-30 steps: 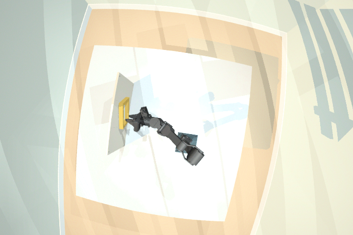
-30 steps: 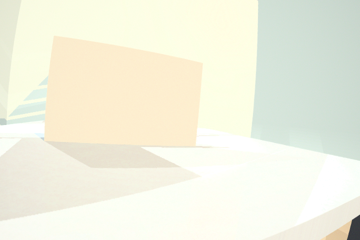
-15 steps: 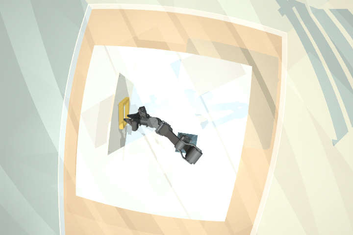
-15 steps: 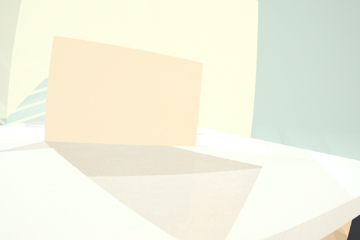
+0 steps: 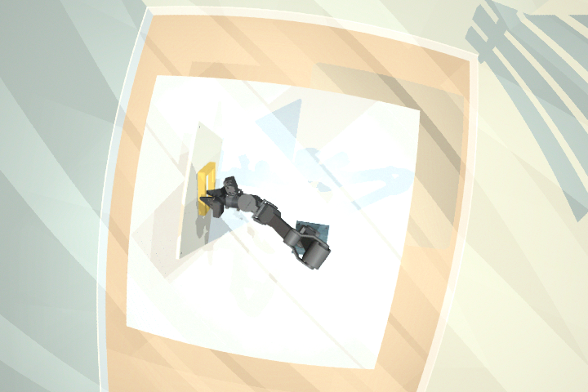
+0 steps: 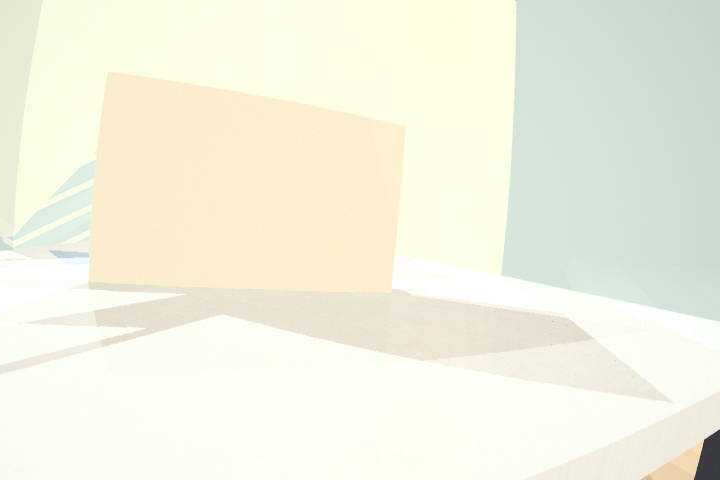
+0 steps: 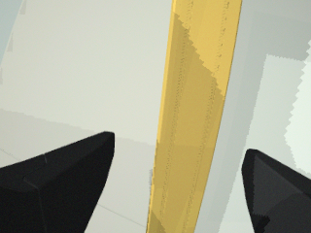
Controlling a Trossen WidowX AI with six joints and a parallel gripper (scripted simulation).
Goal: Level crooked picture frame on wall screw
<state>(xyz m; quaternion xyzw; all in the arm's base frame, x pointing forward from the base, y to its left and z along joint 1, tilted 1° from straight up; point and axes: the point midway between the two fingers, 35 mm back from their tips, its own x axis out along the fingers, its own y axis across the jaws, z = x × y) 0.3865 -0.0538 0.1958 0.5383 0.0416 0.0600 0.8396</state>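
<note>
Now: gripper tip 50 mm above the picture frame, 20 mm to the left of it and 20 mm short of it. From my gripper tip the other things lie so: grey wall panel 50 mm below, 20 mm ahead, 10 mm to the right.
</note>
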